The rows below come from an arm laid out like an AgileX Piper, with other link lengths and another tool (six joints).
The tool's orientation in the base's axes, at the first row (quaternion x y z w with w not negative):
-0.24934 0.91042 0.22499 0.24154
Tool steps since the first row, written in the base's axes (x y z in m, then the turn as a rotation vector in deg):
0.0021 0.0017 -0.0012 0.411 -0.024 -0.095
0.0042 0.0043 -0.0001 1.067 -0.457 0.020
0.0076 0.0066 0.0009 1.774 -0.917 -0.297
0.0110 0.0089 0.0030 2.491 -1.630 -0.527
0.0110 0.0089 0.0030 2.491 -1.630 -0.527
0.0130 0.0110 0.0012 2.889 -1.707 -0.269
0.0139 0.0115 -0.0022 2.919 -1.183 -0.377
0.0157 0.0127 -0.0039 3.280 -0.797 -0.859
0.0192 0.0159 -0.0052 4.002 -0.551 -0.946
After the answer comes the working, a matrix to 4 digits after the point.
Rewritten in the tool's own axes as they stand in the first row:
-0.0015 -0.0002 0.0025 -0.251 -0.277 0.196
-0.0046 0.0009 0.0037 -0.663 -0.949 0.092
-0.0085 0.0011 0.0053 -0.866 -1.794 0.327
-0.0131 0.0016 0.0060 -1.037 -2.816 0.364
-0.0131 0.0016 0.0060 -1.037 -2.816 0.364
-0.0143 0.0016 0.0092 -1.455 -3.025 0.252
-0.0133 0.0004 0.0124 -1.599 -2.668 0.624
-0.0141 -0.0001 0.0149 -1.740 -2.711 1.324
-0.0172 0.0000 0.0188 -2.325 -2.952 1.759

The tool's axes in the first row as the columns of a matrix, in the base's axes (rounded; the answer above uses it unrounded):
-0.7590 -0.5627 0.3276
-0.3453 0.7744 0.5301
-0.5520 0.2892 -0.7821

